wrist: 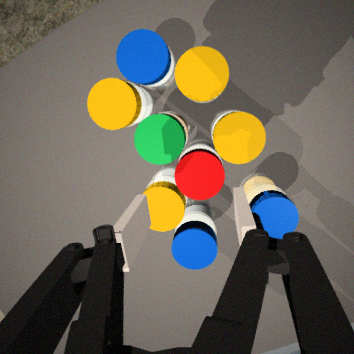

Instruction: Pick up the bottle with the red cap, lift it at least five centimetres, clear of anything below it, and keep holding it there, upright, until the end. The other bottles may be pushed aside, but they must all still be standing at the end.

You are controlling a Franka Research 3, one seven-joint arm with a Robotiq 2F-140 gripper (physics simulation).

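Note:
The bottle with the red cap (200, 175) stands upright in the middle of the cluster, just ahead of the space between the fingertips. My gripper (190, 206) is open, with nothing held between its pads. A green-capped bottle (159, 139) stands close at the red cap's upper left. A yellow-capped bottle (165, 207) stands at its lower left, partly hidden behind the left pad. A blue-capped bottle (194, 246) stands below it, in view between the fingers. Another blue-capped bottle (276, 215) stands just outside the right pad. How high the fingertips are relative to the caps is hard to tell.
A yellow-capped bottle (239, 137) stands at the red cap's upper right. Farther up are another yellow-capped bottle (202, 74), a blue-capped bottle (143, 56) and a yellow-capped bottle (113, 104). All stand on the grey table top (55, 165), whose edge crosses the upper left corner.

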